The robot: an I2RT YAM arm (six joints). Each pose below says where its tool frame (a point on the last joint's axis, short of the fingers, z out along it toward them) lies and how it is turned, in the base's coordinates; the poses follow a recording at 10 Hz.
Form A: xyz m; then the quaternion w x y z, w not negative.
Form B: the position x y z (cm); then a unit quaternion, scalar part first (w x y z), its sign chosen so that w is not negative. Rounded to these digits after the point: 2 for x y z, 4 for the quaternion.
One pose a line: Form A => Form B
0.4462, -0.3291, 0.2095, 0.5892, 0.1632, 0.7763, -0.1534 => 44.62, -32.91, 20.95, 0.5892, 0.1632, 0.7763, -0.1534
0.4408, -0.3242, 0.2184, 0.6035, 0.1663, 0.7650, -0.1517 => 44.08, -32.42, 21.84, 0.6035, 0.1663, 0.7650, -0.1517
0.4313, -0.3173, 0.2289, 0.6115, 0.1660, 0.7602, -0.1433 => 43.13, -31.73, 22.89, 0.6115, 0.1660, 0.7602, -0.1433
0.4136, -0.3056, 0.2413, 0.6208, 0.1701, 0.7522, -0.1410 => 41.36, -30.56, 24.13, 0.6208, 0.1701, 0.7522, -0.1410
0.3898, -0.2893, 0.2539, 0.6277, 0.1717, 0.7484, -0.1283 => 38.98, -28.93, 25.39, 0.6277, 0.1717, 0.7484, -0.1283
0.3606, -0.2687, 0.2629, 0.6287, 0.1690, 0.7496, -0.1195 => 36.06, -26.87, 26.29, 0.6287, 0.1690, 0.7496, -0.1195
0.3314, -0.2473, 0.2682, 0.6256, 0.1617, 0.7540, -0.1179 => 33.14, -24.73, 26.82, 0.6256, 0.1617, 0.7540, -0.1179
